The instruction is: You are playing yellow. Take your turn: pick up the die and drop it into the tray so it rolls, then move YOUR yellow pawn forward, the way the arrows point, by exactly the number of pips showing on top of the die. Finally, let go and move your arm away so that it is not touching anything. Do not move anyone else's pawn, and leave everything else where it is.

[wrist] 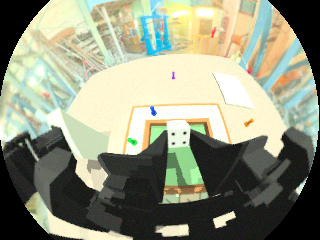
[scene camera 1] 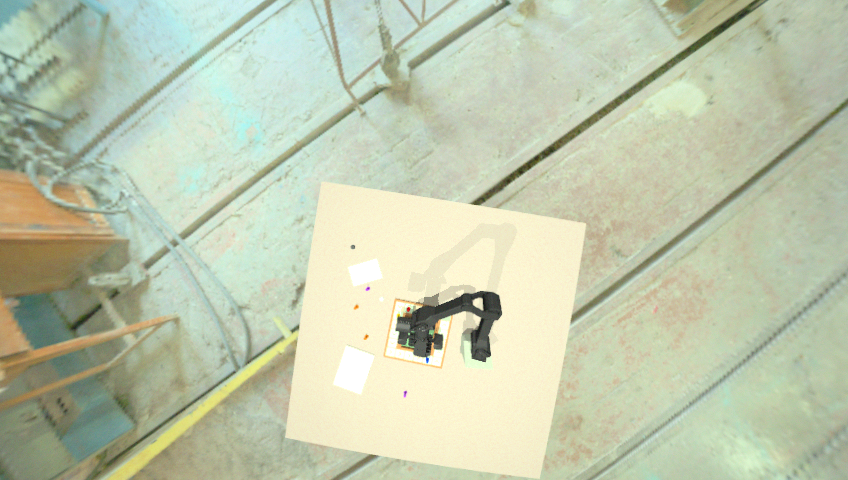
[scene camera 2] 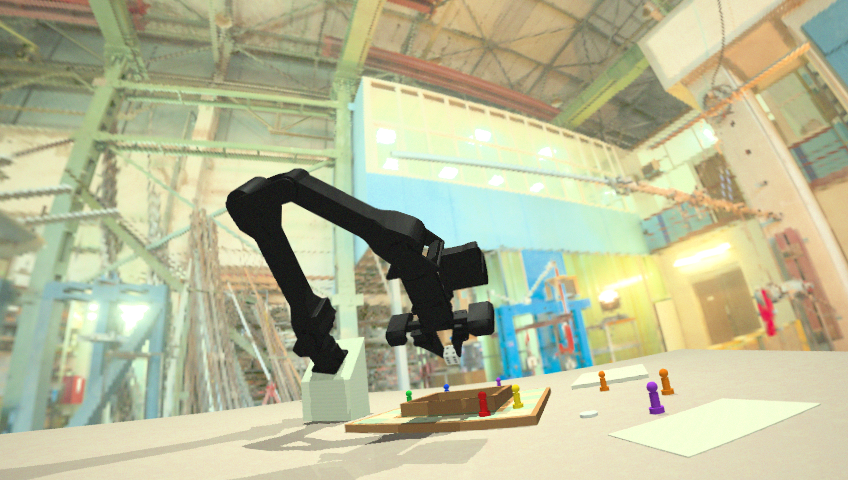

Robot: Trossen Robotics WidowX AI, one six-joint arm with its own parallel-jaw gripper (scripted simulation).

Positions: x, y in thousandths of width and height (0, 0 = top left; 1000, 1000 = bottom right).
My gripper (scene camera 2: 534, 743) carries a white die. Also in view: a tray floor (wrist: 570, 706).
My gripper shows as well in the wrist view (wrist: 552, 552) and in scene camera 1 (scene camera 1: 495, 724).
